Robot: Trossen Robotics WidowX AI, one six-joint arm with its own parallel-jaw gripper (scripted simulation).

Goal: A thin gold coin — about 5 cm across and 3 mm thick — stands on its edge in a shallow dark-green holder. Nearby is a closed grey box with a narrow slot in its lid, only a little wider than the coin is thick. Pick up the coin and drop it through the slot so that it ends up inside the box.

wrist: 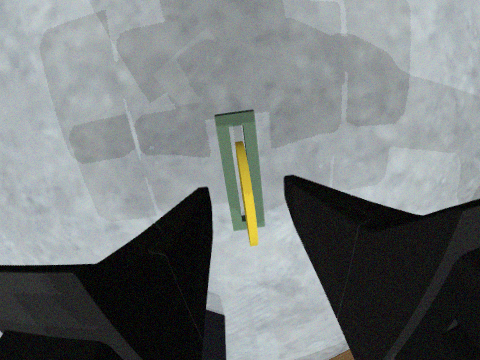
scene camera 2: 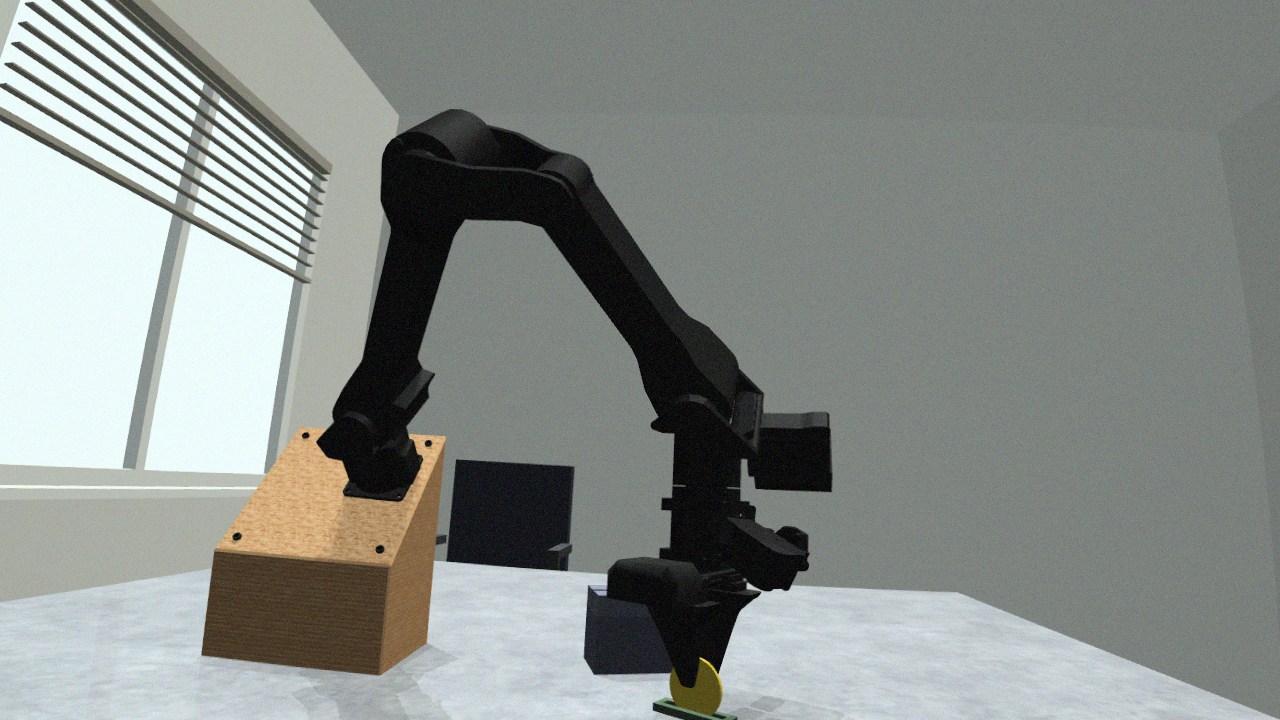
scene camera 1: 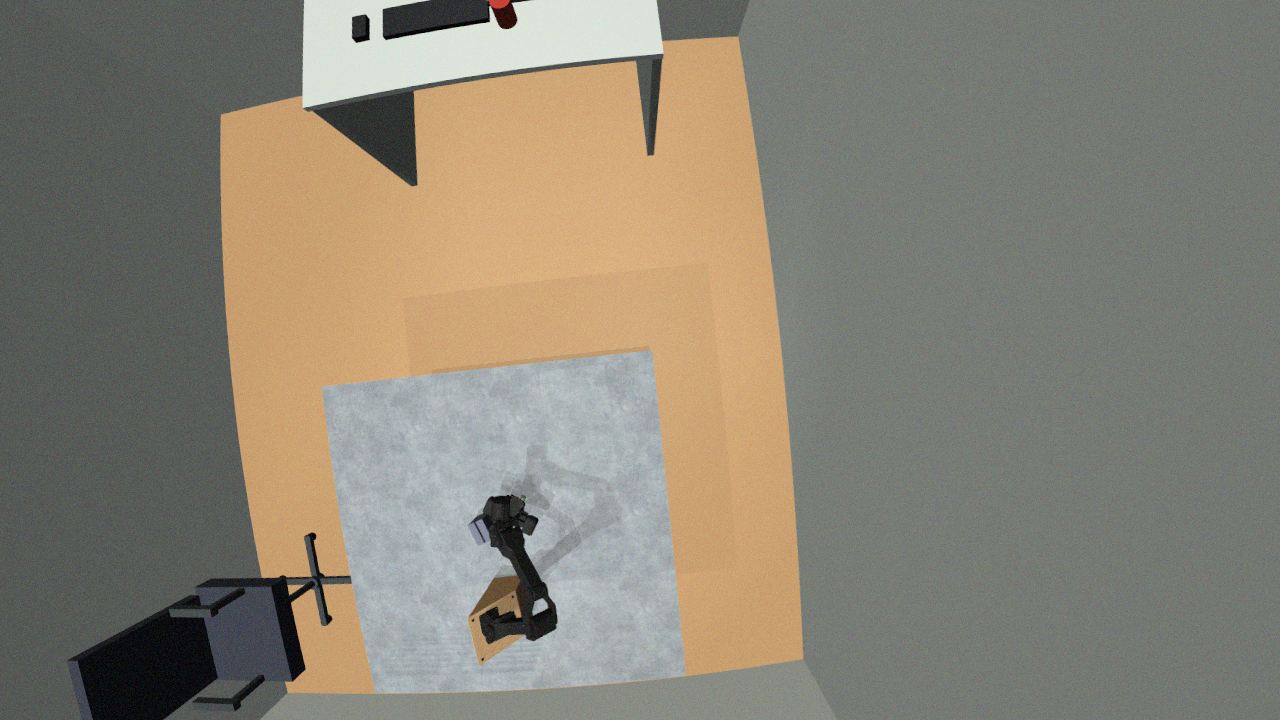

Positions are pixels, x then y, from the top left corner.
The gripper shows in the wrist view, in scene camera 2 and in scene camera 1 (518, 506). The same spot on the gripper: (scene camera 2: 703, 630) is (wrist: 350, 217).
